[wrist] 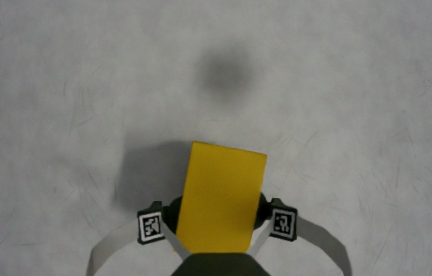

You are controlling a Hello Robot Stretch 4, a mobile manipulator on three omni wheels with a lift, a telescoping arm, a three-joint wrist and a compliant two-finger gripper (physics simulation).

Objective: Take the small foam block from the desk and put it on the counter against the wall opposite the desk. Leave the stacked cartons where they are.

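Places are measured from the robot's base along level axes (x left, y back, z up), in centimetres.
Pixels of known places: hand, its tool point: [216, 210].
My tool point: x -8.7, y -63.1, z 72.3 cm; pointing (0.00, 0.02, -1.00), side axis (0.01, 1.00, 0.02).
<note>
Behind a point stands the place of what it marks.
The small foam block [222, 192] {y -62.7, x -10.9, z 75.0 cm} is yellow and box-shaped. It shows at the lower middle of the wrist view, turned slightly, over the pale grey desk top [325, 100] {y -51.5, x -18.9, z 69.2 cm}. My gripper [217, 212] {y -63.1, x -8.7, z 72.3 cm} is shut on the foam block, with one dark fingertip pressed against its left side and the other against its right side. The block's near end is hidden behind the gripper's body. The counter and the stacked cartons do not show in this view.
The scratched grey desk surface spans the view. A dark shadow lies to the left of the block, and a soft round shadow lies beyond it. No desk edge shows.
</note>
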